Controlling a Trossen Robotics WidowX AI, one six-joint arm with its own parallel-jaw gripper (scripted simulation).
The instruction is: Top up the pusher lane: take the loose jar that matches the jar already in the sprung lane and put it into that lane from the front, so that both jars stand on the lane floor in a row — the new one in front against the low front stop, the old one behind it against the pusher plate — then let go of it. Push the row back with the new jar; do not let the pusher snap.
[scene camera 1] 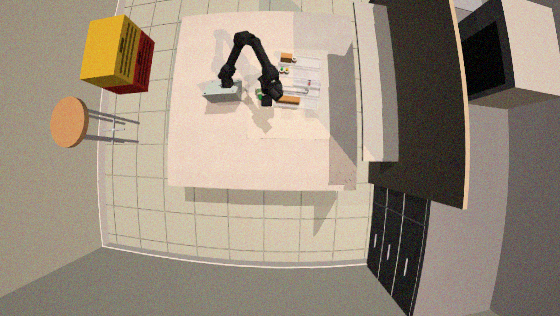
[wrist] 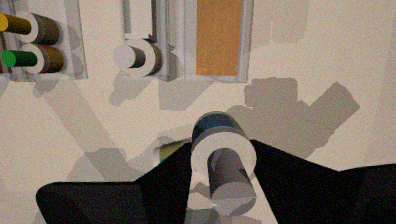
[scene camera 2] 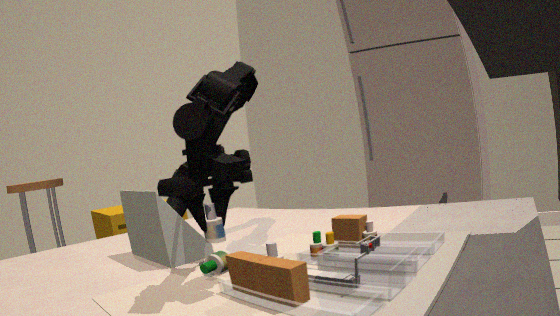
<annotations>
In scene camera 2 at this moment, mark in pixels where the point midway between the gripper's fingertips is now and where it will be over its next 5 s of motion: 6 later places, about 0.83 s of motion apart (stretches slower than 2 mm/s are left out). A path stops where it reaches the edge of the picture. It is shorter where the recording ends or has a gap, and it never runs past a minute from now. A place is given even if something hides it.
My gripper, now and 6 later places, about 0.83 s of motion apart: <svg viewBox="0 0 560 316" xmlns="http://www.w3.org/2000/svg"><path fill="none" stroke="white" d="M213 228L250 238L256 252L258 253L261 254L265 255L268 255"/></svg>
</annotations>
